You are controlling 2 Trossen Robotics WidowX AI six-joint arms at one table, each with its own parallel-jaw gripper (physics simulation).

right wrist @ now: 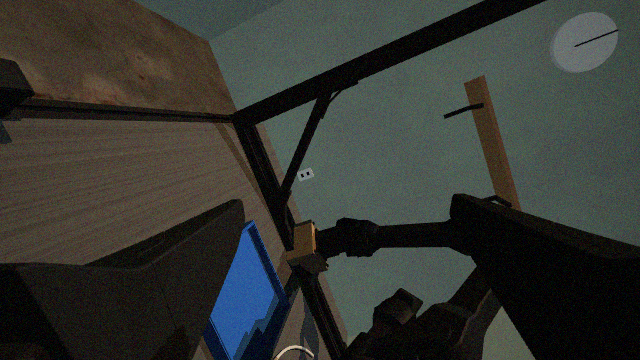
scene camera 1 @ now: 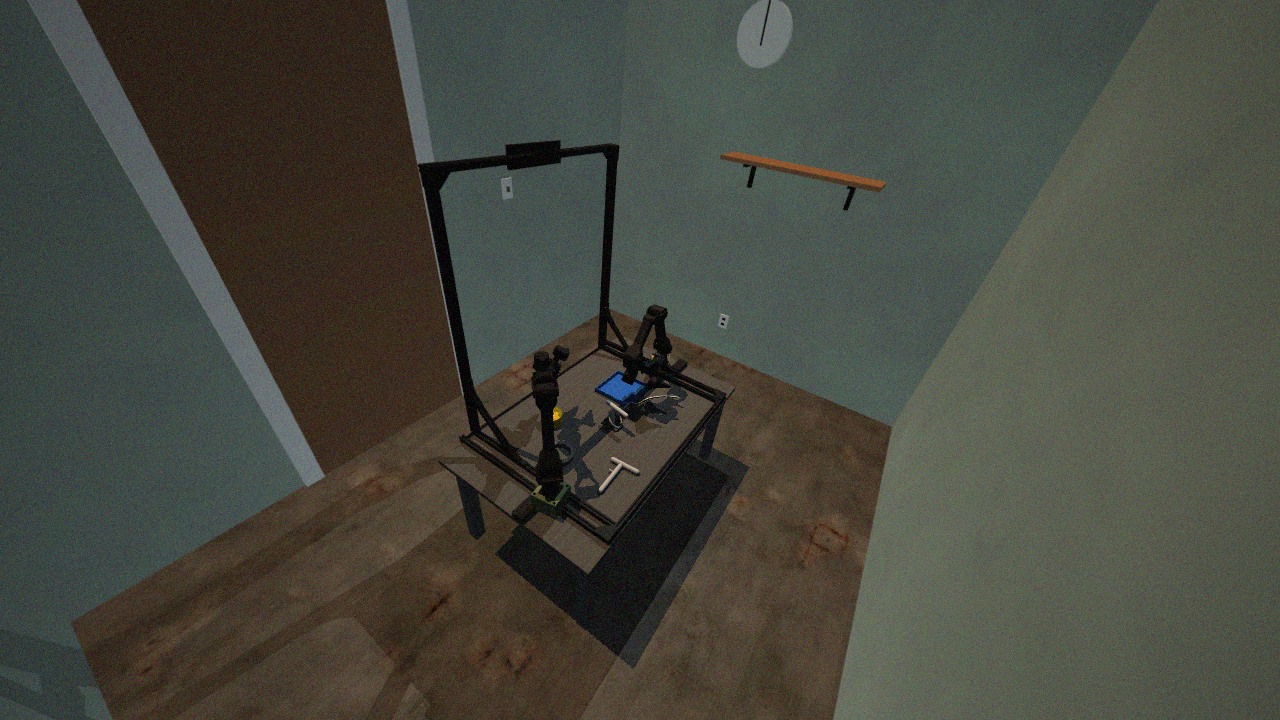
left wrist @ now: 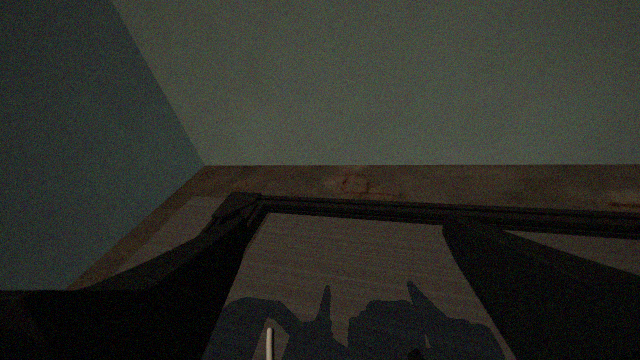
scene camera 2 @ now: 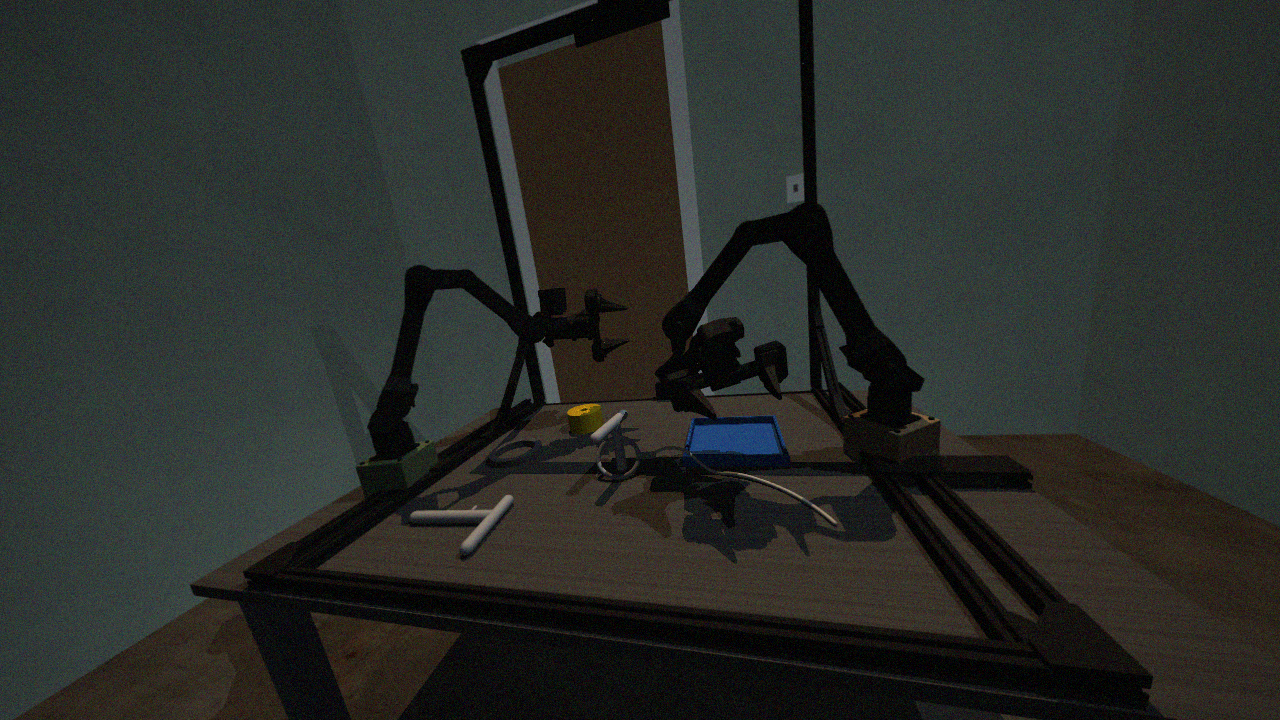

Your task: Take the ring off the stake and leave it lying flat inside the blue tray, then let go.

The same spot on a blue tray: [scene camera 1: 614,388] is [right wrist: 229,288].
